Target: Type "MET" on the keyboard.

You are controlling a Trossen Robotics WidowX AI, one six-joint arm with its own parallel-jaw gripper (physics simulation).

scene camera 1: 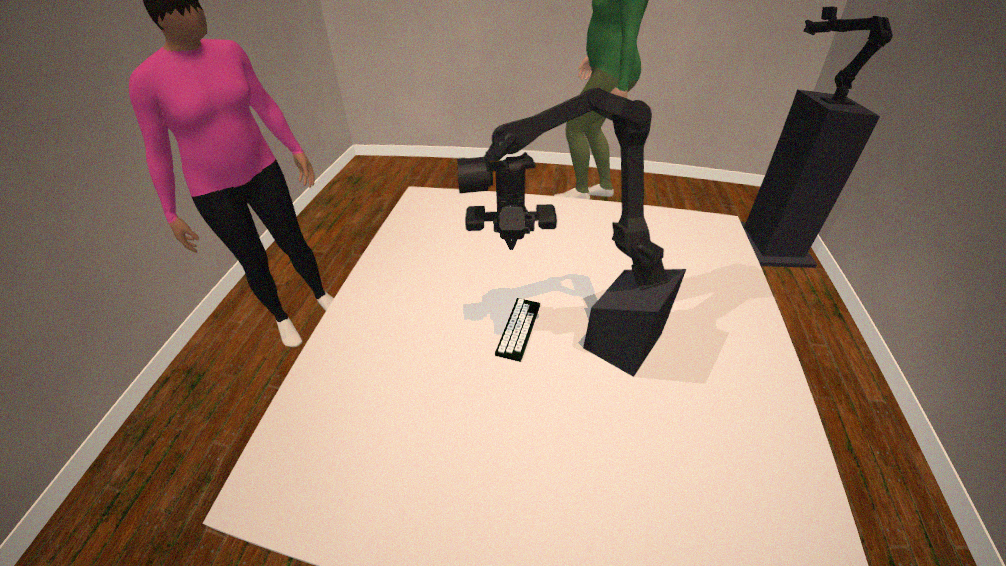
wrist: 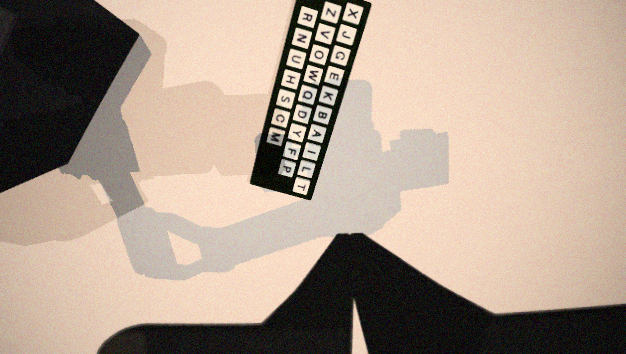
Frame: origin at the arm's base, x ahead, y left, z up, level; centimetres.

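Seen in the pictures: gripper, between the fingertips: point(scene camera 1: 511, 248) point(wrist: 349, 246); arm's base, origin of its link: point(scene camera 1: 652, 279).
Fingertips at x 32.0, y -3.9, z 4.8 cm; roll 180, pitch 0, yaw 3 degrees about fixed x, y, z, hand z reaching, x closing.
Offsets run from my fingertips to a thing's top centre. Level surfaces: height alone.
The black keyboard @(dx -1.8, dy +2.8, dz -22.9 cm) point(scene camera 1: 517, 329) point(wrist: 311, 100) with white lettered keys lies flat on the pale table top. In the wrist view, the M key @(dx -4.8, dy -1.3, dz -22.9 cm) point(wrist: 274, 136) is at the lower end of the left row. The E key @(dx +0.6, dy +4.6, dz -22.9 cm) point(wrist: 334, 76) is in the right row, and the T key @(dx -2.2, dy -6.4, dz -22.9 cm) point(wrist: 301, 186) is at the bottom end of that row. My gripper point(scene camera 1: 511, 246) point(wrist: 349, 246) is shut and empty. It hangs well above the table, apart from the keyboard, and in the wrist view its tips show below and right of the T key.
The pale table top @(dz -24.5 cm) point(scene camera 1: 492, 457) carries my arm's dark base block point(scene camera 1: 622, 327), right of the keyboard. A person in pink point(scene camera 1: 211, 112) stands at the left and a person in green point(scene camera 1: 613, 49) behind the arm. A second arm stands on a dark pedestal point(scene camera 1: 809, 172) at the back right.
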